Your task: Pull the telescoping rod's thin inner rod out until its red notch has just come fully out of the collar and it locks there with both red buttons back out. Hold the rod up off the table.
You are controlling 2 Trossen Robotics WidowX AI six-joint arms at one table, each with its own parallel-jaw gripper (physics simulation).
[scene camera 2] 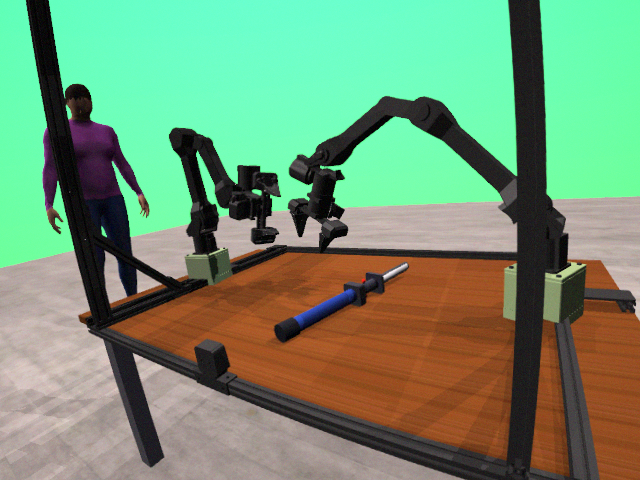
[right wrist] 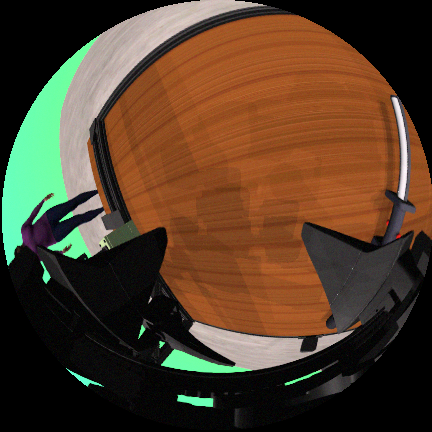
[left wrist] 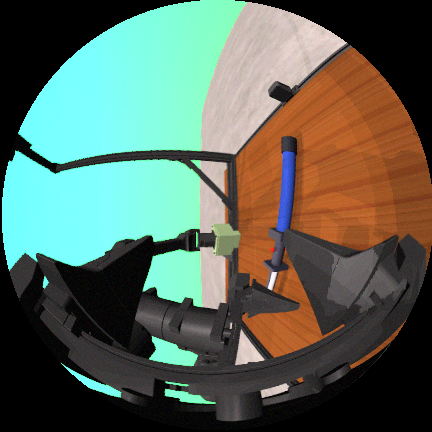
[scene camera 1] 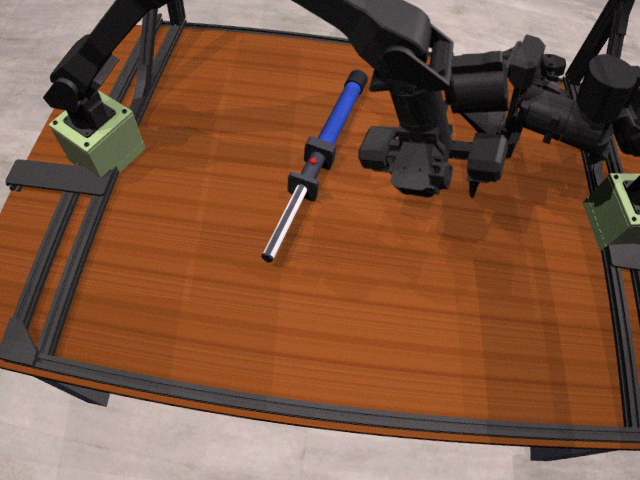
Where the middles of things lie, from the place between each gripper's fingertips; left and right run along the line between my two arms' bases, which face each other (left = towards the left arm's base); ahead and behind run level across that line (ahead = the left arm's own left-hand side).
I see my left gripper 1 cm short of the telescoping rod [scene camera 1: 322, 149], 17 cm to the left of it and 18 cm above it. Round my left hand: thin silver inner rod [scene camera 1: 286, 219]: 2 cm ahead, 18 cm to the right, 19 cm below.
Right now my right hand is 18 cm to the left of the telescoping rod, 10 cm past it and 8 cm above it. Round my right hand: thin silver inner rod (18 cm to the right, 9 cm behind, 8 cm below).
